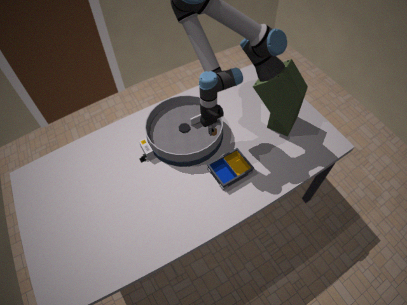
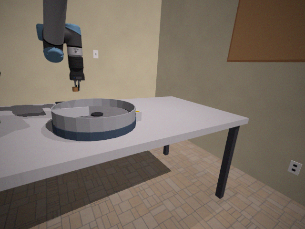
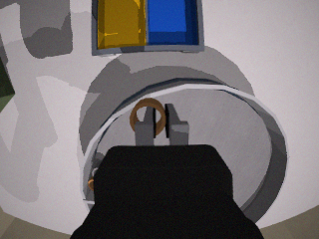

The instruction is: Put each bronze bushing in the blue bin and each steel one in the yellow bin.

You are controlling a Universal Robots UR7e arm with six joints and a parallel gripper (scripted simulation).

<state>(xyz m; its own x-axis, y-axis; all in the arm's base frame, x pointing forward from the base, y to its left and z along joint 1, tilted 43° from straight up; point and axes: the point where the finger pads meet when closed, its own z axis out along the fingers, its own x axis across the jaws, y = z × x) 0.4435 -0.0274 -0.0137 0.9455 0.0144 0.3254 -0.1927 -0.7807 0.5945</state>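
My gripper is now 160 mm above the blue bin, 150 mm to the right of it and 10 mm short of it. Also, from my hand: grey turntable 190 mm to the right, 130 mm below, 20 mm ahead.
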